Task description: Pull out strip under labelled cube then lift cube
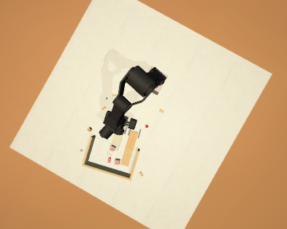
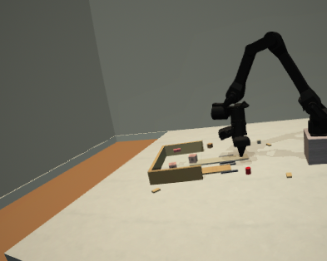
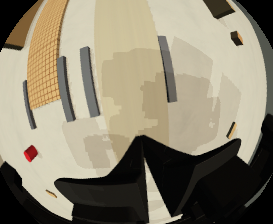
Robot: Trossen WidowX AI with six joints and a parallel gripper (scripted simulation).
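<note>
Now: the small red cylinder 16 cm to the left of my gripper tip, 5 cm behind it and 1 cm above it.
</note>
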